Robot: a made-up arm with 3 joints. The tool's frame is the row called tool.
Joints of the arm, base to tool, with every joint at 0 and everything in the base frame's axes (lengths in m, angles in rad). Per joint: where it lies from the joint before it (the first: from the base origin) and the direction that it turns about. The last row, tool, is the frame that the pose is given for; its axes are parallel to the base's.
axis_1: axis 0 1 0 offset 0.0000 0.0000 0.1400
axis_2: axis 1 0 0 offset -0.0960 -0.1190 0.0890
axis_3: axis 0 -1 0 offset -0.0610 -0.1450 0.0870
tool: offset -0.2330 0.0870 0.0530
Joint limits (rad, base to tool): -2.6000..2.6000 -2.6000..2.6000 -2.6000..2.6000
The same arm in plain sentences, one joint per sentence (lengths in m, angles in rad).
The arm has three revolute joints in a row. What follows holds with every joint at zero, and every direction is one of the base frame's.
Joint 1 lies 0.14 m along +z from the base frame's origin and turns about +y, from -2.6 to 2.6 rad.
Joint 2 lies 0.096 m along -x and 0.119 m along -y and 0.089 m along +z from joint 1 and turns about +x, from -2.6 to 2.6 rad.
Joint 3 lies 0.061 m along -x and 0.145 m along -y and 0.087 m along +z from joint 2 and turns about -y, from -2.6 to 2.6 rad.
The tool frame, which is the frame that the pose is given for, lies 0.233 m along -x and 0.087 m along +y and 0.053 m along +z from joint 3; its axes are parallel to the base frame's.

